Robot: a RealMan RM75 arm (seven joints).
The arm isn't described. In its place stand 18 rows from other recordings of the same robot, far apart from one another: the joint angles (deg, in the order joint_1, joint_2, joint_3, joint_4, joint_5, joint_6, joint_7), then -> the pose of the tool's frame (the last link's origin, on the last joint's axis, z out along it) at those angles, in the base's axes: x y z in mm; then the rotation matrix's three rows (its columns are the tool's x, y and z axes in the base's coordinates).
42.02, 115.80, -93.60, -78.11, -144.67, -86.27, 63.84 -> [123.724 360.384 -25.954], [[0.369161 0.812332 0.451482], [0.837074 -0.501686 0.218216], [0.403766 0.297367 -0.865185]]
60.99, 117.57, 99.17, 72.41, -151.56, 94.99, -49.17 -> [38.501 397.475 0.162], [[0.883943 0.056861 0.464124], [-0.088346 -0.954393 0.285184], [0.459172 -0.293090 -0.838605]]
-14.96, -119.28, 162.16, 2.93, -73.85, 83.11, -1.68 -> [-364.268 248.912 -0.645], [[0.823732 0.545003 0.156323], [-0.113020 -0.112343 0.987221], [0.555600 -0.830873 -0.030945]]
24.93, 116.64, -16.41, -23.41, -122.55, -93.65, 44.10 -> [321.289 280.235 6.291], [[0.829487 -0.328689 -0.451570], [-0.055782 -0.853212 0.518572], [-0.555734 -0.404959 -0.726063]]
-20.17, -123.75, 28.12, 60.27, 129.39, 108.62, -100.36 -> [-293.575 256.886 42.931], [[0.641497 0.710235 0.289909], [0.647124 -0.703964 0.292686], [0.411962 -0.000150 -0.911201]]
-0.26, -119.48, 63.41, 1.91, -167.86, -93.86, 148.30 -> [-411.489 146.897 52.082], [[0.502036 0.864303 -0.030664], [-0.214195 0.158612 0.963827], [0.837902 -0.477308 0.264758]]
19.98, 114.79, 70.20, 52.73, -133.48, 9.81, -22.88 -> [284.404 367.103 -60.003], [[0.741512 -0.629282 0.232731], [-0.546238 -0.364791 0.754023], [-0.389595 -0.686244 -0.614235]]
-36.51, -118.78, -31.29, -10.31, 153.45, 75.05, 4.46 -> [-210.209 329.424 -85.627], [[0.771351 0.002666 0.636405], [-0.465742 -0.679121 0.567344], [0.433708 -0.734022 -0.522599]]
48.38, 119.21, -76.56, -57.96, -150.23, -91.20, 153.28 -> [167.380 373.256 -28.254], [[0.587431 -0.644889 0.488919], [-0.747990 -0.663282 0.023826], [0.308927 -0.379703 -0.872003]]
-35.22, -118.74, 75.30, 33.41, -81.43, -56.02, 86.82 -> [-235.462 374.692 -71.757], [[0.816871 0.558976 0.142367], [0.470396 -0.788393 0.396440], [0.333841 -0.256871 -0.906955]]
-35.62, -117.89, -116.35, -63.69, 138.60, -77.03, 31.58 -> [-213.051 391.332 19.785], [[0.550112 0.810926 -0.199439], [0.810946 -0.461736 0.359397], [0.199357 -0.359442 -0.911624]]
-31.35, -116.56, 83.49, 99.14, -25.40, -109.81, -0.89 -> [-158.233 311.885 49.924], [[0.399238 0.693513 -0.599708], [0.912543 -0.363875 0.186707], [-0.088735 -0.621800 -0.778133]]
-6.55, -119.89, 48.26, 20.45, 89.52, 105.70, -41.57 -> [-311.320 174.340 -21.291], [[0.597705 0.439047 0.670810], [0.068730 -0.861698 0.502745], [0.798765 -0.254388 -0.545217]]
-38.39, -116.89, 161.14, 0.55, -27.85, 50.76, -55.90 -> [-309.694 350.135 -81.667], [[0.686254 0.719887 0.104014], [0.508316 -0.576943 0.639337], [0.520261 -0.385875 -0.761859]]
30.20, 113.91, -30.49, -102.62, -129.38, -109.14, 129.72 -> [184.731 316.686 208.241], [[0.834609 -0.547157 0.063615], [-0.448938 -0.608738 0.654135], [-0.319189 -0.574507 -0.753698]]
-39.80, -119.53, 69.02, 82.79, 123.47, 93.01, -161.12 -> [-82.601 356.707 25.034], [[0.656960 0.750799 0.068592], [0.731377 -0.656752 0.183749], [0.183006 -0.070549 -0.980577]]
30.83, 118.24, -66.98, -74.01, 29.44, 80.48, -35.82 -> [232.583 374.999 41.737], [[0.657658 -0.635242 0.404911], [-0.752961 -0.537797 0.379242], [-0.023150 -0.554294 -0.831999]]
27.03, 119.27, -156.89, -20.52, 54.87, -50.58, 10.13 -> [282.497 311.040 -113.452], [[0.726232 -0.662104 -0.184947], [-0.233482 -0.490601 0.839522], [-0.646585 -0.566506 -0.510880]]
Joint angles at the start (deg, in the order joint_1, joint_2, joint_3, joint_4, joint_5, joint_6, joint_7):
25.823, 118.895, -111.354, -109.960, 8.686, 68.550, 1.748
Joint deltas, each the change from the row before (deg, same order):
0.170, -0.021, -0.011, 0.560, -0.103, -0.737, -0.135
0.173, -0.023, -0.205, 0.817, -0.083, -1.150, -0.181
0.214, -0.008, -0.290, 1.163, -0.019, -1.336, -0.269
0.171, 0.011, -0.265, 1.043, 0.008, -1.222, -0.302
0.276, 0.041, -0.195, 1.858, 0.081, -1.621, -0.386
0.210, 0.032, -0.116, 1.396, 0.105, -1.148, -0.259
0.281, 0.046, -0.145, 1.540, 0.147, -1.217, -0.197
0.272, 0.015, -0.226, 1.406, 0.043, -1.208, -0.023
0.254, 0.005, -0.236, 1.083, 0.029, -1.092, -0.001
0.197, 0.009, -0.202, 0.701, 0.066, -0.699, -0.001
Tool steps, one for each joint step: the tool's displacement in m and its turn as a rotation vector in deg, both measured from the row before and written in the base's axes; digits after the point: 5 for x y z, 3 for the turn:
-0.00008, 0.00180, -0.00084, 0.161, -0.023, 0.357
-0.00013, 0.00193, -0.00210, 0.057, -0.005, 0.572
0.00057, 0.00223, -0.00332, -0.103, -0.121, 0.558
0.00053, 0.00186, -0.00309, -0.123, -0.110, 0.537
0.00267, 0.00345, -0.00470, -0.207, -0.265, 0.278
0.00224, 0.00250, -0.00347, -0.177, -0.181, 0.116
0.00230, 0.00260, -0.00397, -0.231, -0.146, 0.080
0.00194, 0.00230, -0.00370, -0.143, -0.084, 0.115
0.00087, 0.00175, -0.00300, -0.095, 0.012, 0.268
0.00031, 0.00091, -0.00223, -0.137, 0.018, 0.212

